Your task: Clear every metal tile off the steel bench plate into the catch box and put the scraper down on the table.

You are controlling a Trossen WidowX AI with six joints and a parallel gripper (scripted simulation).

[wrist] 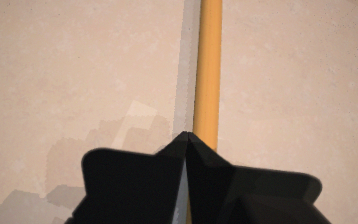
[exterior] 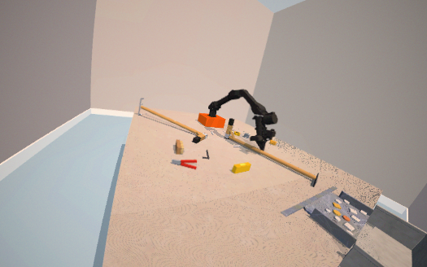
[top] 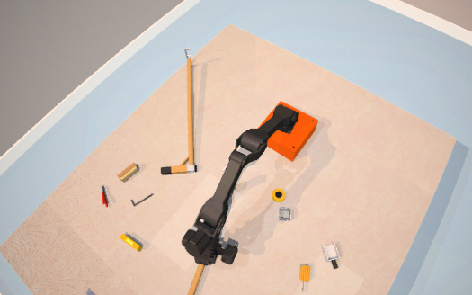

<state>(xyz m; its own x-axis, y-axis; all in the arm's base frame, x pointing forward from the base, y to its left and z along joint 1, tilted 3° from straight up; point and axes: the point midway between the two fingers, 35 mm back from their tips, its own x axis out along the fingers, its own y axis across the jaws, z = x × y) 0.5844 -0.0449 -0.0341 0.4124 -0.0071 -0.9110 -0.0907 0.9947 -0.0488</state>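
The long scraper lies 20 mm ahead of my gripper tip, 10 mm to the right of it and 40 mm above it. Round my gripper tip: orange screwdriver (100 mm behind, 330 mm to the left); metal box (270 mm behind, 180 mm to the left, 10 mm below); yellow block (80 mm ahead, 290 mm to the right).
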